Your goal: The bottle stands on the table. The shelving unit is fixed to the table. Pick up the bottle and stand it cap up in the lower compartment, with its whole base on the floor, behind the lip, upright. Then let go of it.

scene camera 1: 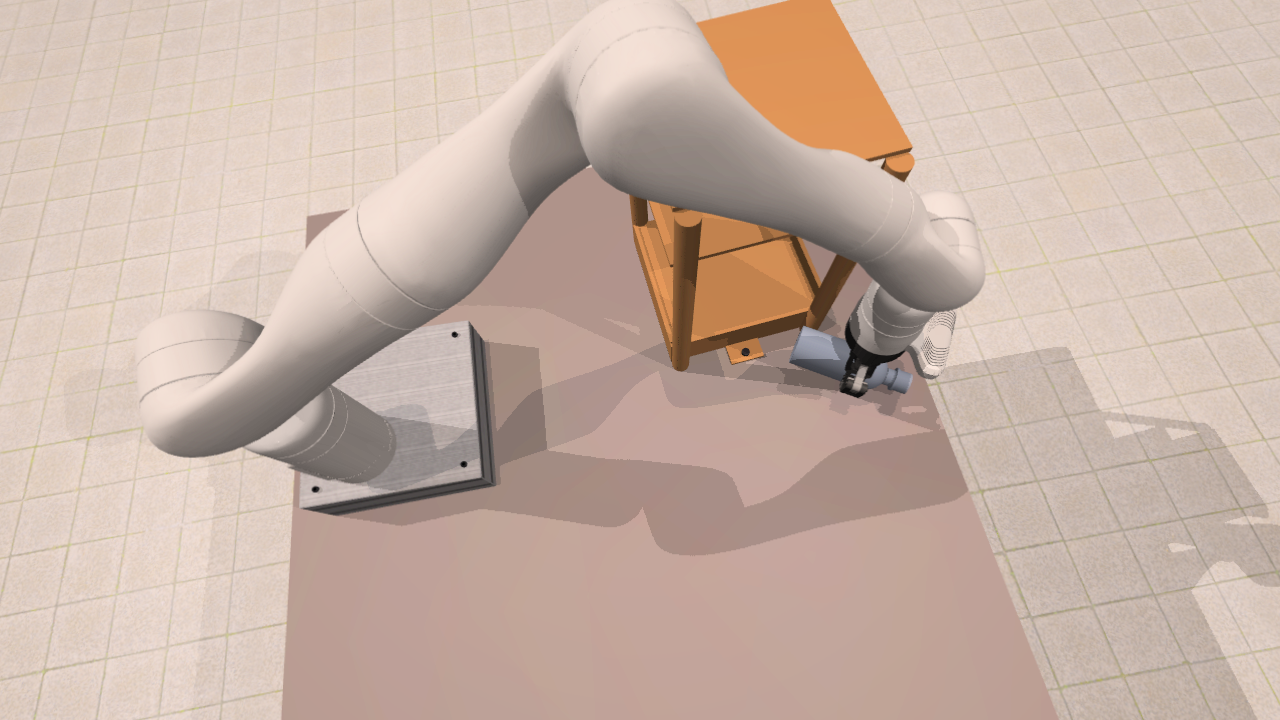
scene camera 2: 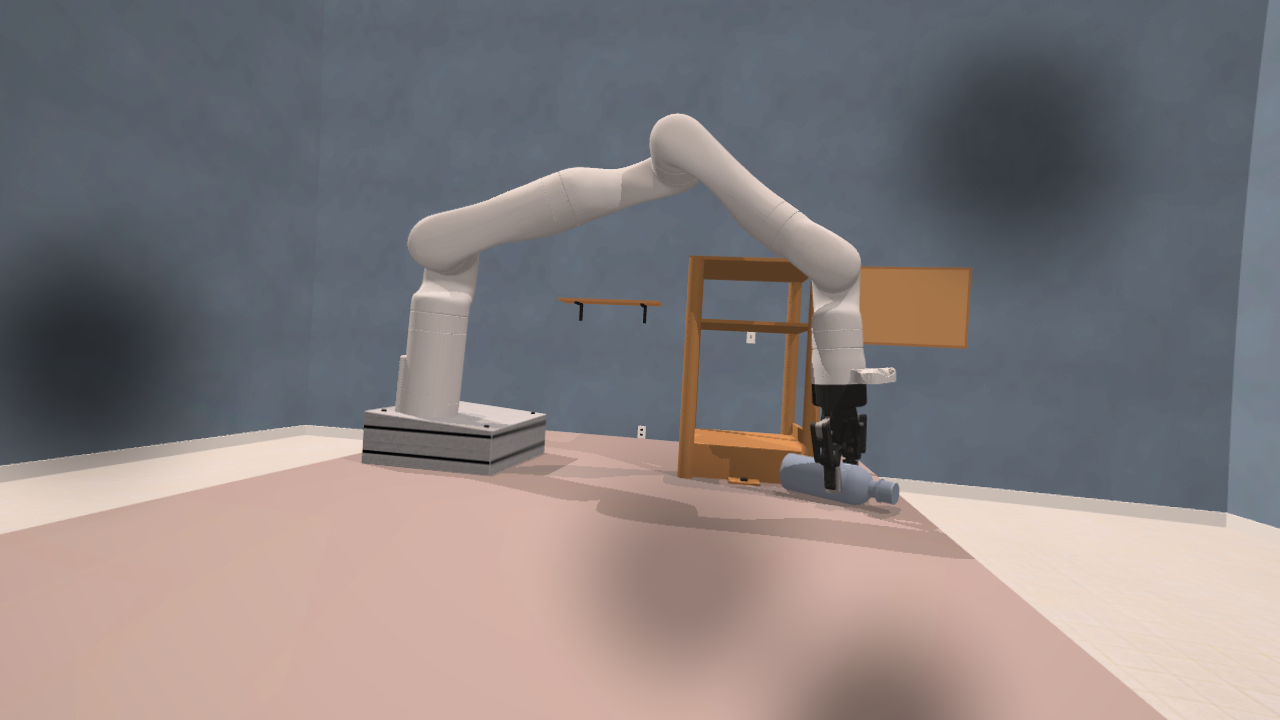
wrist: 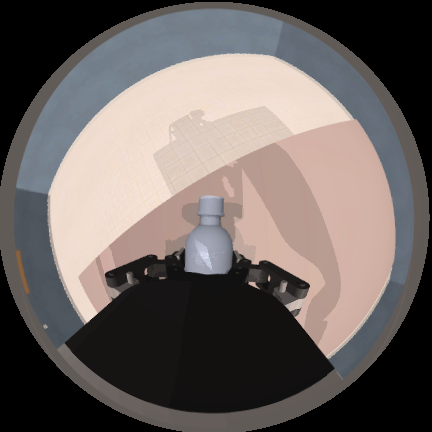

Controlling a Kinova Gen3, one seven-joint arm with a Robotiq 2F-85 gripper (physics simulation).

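Frame: origin at the arm's base, x ahead, y left, z up, level; centimetres.
Where they show: gripper, fingertip midpoint: (scene camera 1: 853, 367) (scene camera 2: 842, 488) (wrist: 208, 256); arm's base, link origin: (scene camera 1: 360, 447) (scene camera 2: 429, 412).
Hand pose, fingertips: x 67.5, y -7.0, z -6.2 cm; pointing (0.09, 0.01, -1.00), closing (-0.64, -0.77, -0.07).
Observation:
Each offset is from my fingertips to the centre of the thing. "pt": to the spot under its first point. Level surfaces: height alone.
The blue-grey bottle {dx -0.6, dy +0.4, dz +0.9 cm} (scene camera 1: 818, 351) (scene camera 2: 802, 476) (wrist: 209, 250) lies on its side on the table {dz -2.0 cm} (scene camera 1: 626, 617) (scene camera 2: 358, 608), beside the front right post of the shelving unit. Its cap points right in both scene views, toward the table's edge, and its base faces the unit. My gripper (scene camera 1: 856, 380) (scene camera 2: 841, 474) points down and is shut on the bottle's body, one finger on each side. The orange shelving unit {pt dx -23.5, dy +7.4, dz +22.1 cm} (scene camera 1: 685, 295) (scene camera 2: 689, 376) stands to the left of the bottle. Its lower compartment has a floor {dz +3.7 cm} (scene camera 1: 747, 291) with a raised lip {pt dx -11.3, dy +9.1, dz +0.2 cm} (scene camera 1: 756, 333) along the front. The arm hides part of the unit in scene camera 1.
A small bracket {pt dx -13.6, dy +7.4, dz -1.2 cm} (scene camera 1: 744, 351) (scene camera 2: 743, 480) with a dark screw sticks out at the unit's front foot. The unit's middle shelf {pt dx -12.8, dy +14.5, dz +24.4 cm} (scene camera 2: 751, 326) is above the lower compartment. The arm's metal base plate (scene camera 1: 429, 394) (scene camera 2: 429, 438) is on the left. The table's right edge is close to the cap.

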